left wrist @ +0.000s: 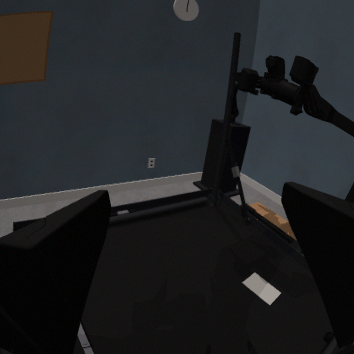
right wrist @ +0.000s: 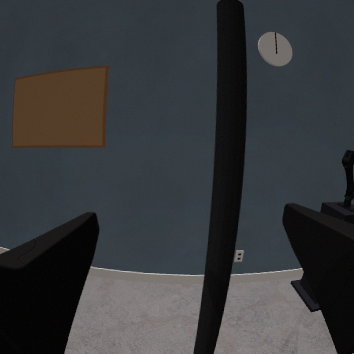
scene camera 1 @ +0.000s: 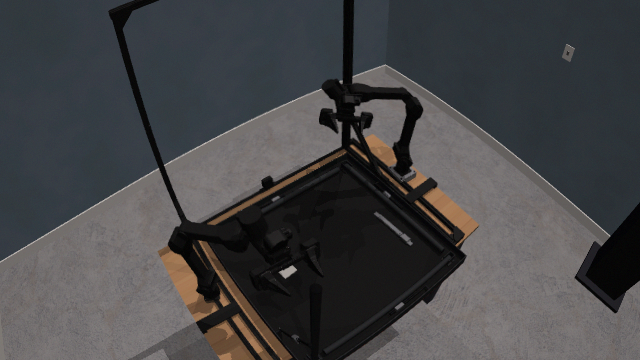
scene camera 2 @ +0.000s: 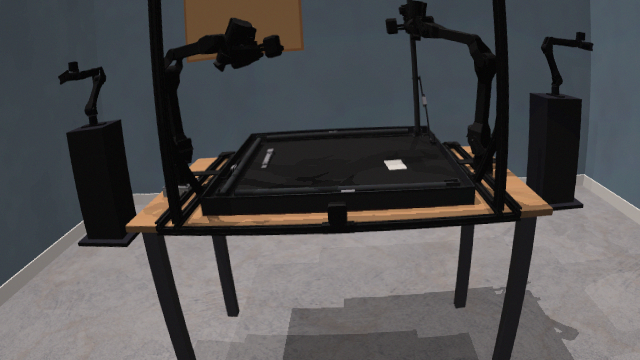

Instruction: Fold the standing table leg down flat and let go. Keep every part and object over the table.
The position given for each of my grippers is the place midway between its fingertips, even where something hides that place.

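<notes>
Through scene camera 1 I see my left gripper (scene camera 1: 349, 133). My left gripper is visible in scene camera 2 (scene camera 2: 273, 51) as well, and there I also see a black tabletop (scene camera 2: 355, 160). My left gripper appears again in the left wrist view (left wrist: 198, 196). My right gripper is visible in the left wrist view (left wrist: 242, 74), and the black tabletop appears in the left wrist view (left wrist: 175, 275) too. The right wrist view gives me my right gripper (right wrist: 192, 218).
</notes>
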